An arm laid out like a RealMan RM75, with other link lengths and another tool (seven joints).
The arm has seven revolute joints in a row. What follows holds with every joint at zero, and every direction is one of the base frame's. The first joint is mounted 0.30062 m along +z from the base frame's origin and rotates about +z. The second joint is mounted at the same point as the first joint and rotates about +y. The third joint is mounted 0.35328 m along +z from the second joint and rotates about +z. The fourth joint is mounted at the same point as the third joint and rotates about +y. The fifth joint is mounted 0.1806 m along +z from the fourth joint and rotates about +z. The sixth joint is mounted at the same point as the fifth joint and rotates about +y. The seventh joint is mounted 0.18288 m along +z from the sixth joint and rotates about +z. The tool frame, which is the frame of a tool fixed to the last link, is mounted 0.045 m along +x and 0.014 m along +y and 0.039 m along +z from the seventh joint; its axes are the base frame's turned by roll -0.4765, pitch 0 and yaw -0.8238 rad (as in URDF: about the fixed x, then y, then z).
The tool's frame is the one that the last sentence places.
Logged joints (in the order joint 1, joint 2, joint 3, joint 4, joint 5, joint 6, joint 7), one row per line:
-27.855, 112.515, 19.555, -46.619, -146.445, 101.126, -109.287
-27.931, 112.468, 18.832, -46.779, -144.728, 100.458, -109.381
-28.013, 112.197, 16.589, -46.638, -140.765, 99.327, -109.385
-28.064, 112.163, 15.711, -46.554, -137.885, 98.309, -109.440
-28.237, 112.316, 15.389, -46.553, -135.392, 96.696, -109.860
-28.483, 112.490, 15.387, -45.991, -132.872, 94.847, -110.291
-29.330, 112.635, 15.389, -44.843, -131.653, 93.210, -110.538
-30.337, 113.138, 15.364, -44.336, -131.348, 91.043, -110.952
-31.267, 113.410, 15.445, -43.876, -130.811, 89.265, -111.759
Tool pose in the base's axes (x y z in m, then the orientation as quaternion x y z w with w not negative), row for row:
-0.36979, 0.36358, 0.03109, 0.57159, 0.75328, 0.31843, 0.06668
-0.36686, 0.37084, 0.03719, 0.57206, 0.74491, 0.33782, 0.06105
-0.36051, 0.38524, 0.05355, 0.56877, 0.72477, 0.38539, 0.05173
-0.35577, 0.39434, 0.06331, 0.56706, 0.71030, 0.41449, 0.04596
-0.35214, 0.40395, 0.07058, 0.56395, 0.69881, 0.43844, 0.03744
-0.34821, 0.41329, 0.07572, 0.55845, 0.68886, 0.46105, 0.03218
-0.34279, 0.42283, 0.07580, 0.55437, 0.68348, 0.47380, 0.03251
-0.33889, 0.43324, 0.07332, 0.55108, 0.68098, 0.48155, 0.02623
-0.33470, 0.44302, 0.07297, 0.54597, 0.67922, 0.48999, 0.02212
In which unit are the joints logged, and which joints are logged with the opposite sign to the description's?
The joints are logged in degrees. Opposite sign: joint 2, joint 4, joint 5.
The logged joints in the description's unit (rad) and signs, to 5 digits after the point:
-0.48616, -1.96376, 0.34130, 0.81366, 2.55595, 1.76498, -1.90742
-0.48749, -1.96294, 0.32868, 0.81645, 2.52598, 1.75332, -1.90906
-0.48892, -1.95821, 0.28953, 0.81399, 2.45681, 1.73358, -1.90913
-0.48981, -1.95761, 0.27421, 0.81252, 2.40655, 1.71582, -1.91009
-0.49283, -1.96028, 0.26859, 0.81250, 2.36304, 1.68766, -1.91742
-0.49712, -1.96332, 0.26855, 0.80269, 2.31905, 1.65539, -1.92494
-0.51191, -1.96585, 0.26859, 0.78266, 2.29778, 1.62682, -1.92925
-0.52948, -1.97463, 0.26815, 0.77381, 2.29246, 1.58900, -1.93648
-0.54571, -1.97938, 0.26957, 0.76578, 2.28308, 1.55797, -1.95056

